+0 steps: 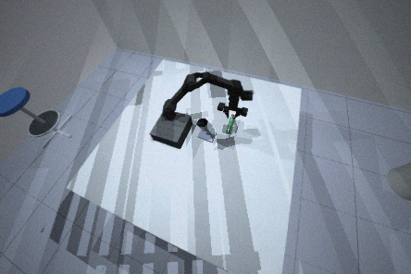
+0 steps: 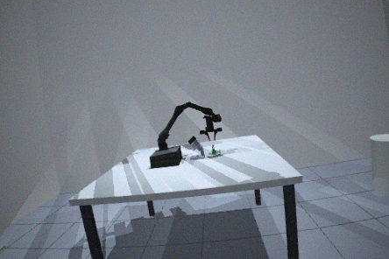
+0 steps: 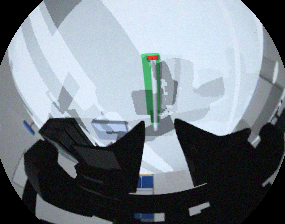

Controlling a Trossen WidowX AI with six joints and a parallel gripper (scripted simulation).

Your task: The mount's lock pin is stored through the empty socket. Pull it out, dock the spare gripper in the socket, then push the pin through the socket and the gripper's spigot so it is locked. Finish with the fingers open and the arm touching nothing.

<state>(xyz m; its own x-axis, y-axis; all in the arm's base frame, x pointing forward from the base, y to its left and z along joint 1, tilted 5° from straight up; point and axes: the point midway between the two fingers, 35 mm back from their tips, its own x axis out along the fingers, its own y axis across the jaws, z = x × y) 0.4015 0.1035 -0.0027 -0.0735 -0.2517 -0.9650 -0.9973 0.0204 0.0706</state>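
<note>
Now: the green bracket 10 mm to the left of my gripper tip and 70 mm below it. Also, from my gripper tip: mount (120 mm behind, 110 mm to the right, 50 mm below); spare gripper (140 mm behind, 110 mm to the right, 20 mm above).
</note>
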